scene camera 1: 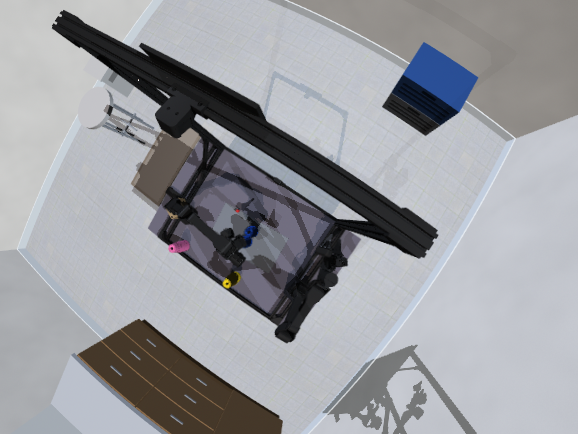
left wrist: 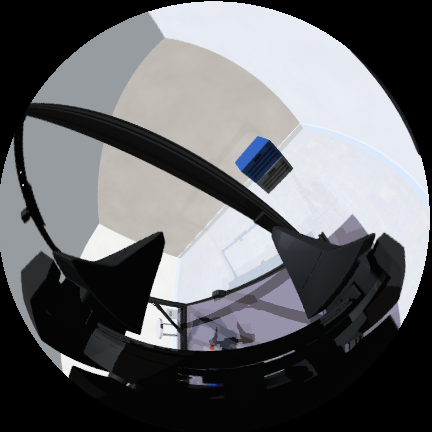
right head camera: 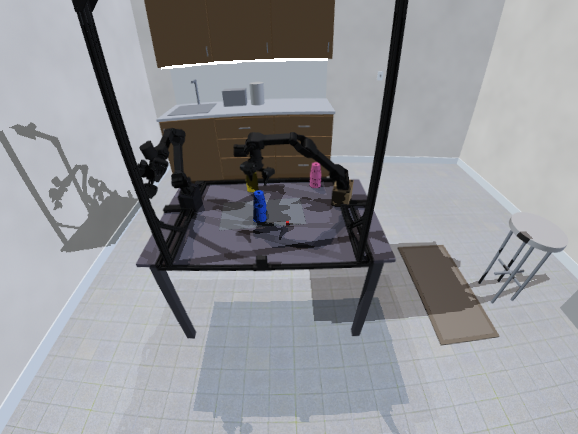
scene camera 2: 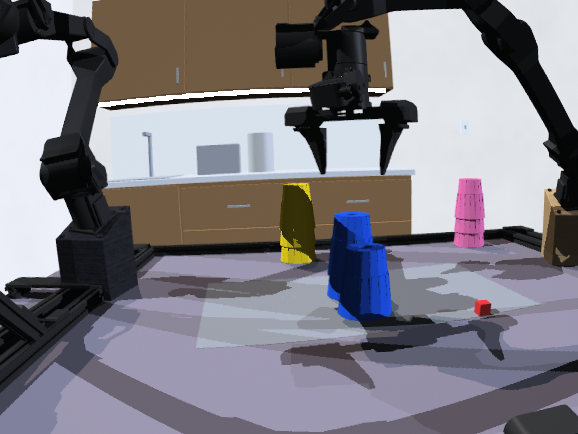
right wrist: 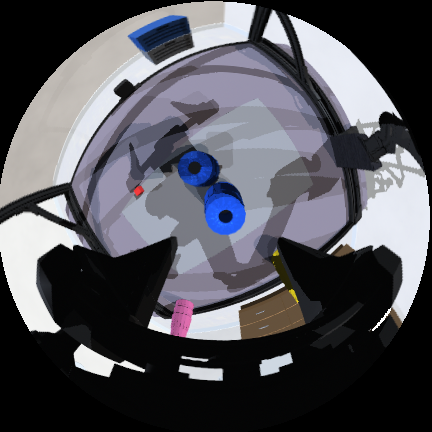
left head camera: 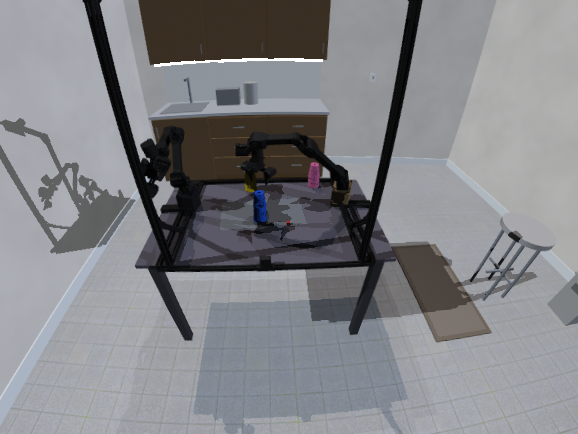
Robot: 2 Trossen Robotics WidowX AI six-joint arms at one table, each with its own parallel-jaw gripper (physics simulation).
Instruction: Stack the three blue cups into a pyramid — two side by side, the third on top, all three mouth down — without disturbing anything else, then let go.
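Frame: origin at the left arm's base, x ahead, y left, z up, level; metres.
Where they show: left gripper, fingertip midpoint: [scene camera 1: 336, 236] [left wrist: 219, 234] [right head camera: 153, 190] [left head camera: 155, 189]; right gripper, fingertip midpoint: [right head camera: 258, 183] [scene camera 2: 352, 174] [right wrist: 228, 242] [left head camera: 259, 183]; left arm's base at its link origin: [scene camera 1: 295, 292] [right head camera: 187, 190] [scene camera 2: 92, 222] [right wrist: 370, 149] [left head camera: 186, 189]; right arm's base at its link origin: [right head camera: 343, 185] [scene camera 2: 573, 201] [left head camera: 342, 185].
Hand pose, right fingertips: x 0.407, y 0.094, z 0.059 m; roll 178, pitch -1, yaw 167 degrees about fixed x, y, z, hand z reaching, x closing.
Things, the pixels of their top centre, and the offset from my right fingertips.
- yellow cup stack at its top centre: [scene camera 2: 295, 184] [scene camera 1: 227, 283] dx -0.143, dy +0.190, dz -0.025 m
- pink cup stack at its top centre: [scene camera 2: 469, 178] [right wrist: 177, 337] [right head camera: 316, 163] [left head camera: 314, 164] [scene camera 1: 171, 249] dx +0.220, dy +0.369, dz -0.025 m
- small red cube at its top centre: [scene camera 2: 483, 302] [right wrist: 136, 190] dx +0.184, dy -0.072, dz -0.160 m
Two blue columns stand mouth down close together on the pale rectangle [scene camera 2: 235, 322]. The nearer, lower blue column [scene camera 2: 365, 290] [right wrist: 205, 176] overlaps the farther, taller blue column [scene camera 2: 351, 227] [right wrist: 225, 228] in scene camera 2. How many cups each holds, and whether they touch, I cannot tell. No blue cup rests across both tops. My right gripper [scene camera 2: 353, 173] [right wrist: 228, 242] is open and empty, fingers down, above and a little behind the columns. My left gripper [left wrist: 219, 234] is open and empty, raised at the left side of the table, away from the cups.
A yellow cup stack [scene camera 2: 295, 220] stands behind the blue columns. A pink cup stack [scene camera 2: 470, 212] [right wrist: 182, 317] stands at the back right. A small red cube [scene camera 2: 482, 307] [right wrist: 138, 190] lies right of the blue columns. Black frame posts [left head camera: 395, 110] rise at the table's sides.
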